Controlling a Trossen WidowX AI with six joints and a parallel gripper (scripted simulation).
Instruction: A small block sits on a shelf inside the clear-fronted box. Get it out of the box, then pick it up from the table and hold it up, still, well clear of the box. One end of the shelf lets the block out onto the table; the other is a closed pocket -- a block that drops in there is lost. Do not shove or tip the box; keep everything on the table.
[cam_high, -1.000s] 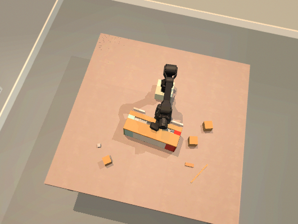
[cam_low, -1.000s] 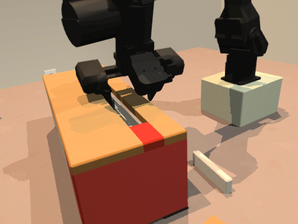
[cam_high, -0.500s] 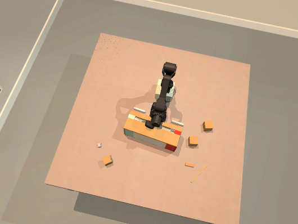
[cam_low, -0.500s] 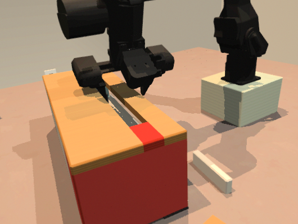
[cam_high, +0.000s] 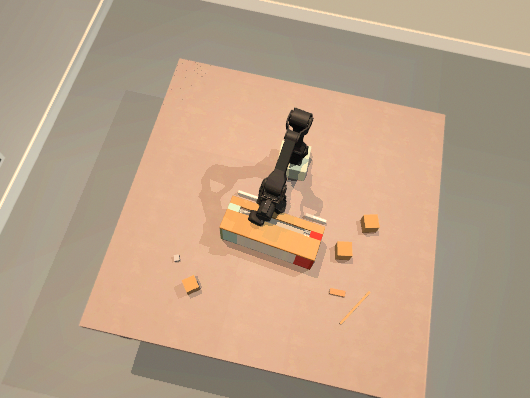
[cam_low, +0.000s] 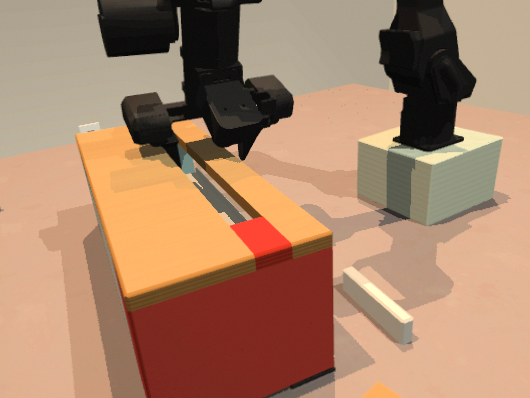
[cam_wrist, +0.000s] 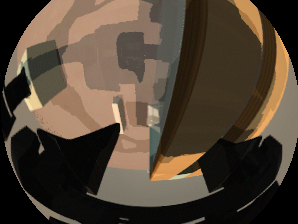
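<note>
My gripper tip is 5 cm short of the grey block and 3 cm to the left of it. Also, from my gripper tip: thin stick 27 cm ahead, 47 cm to the left, 8 cm below; flat orange piece 23 cm ahead, 39 cm to the left, 8 cm below; box 4 cm ahead, 9 cm to the left, 2 cm below.
</note>
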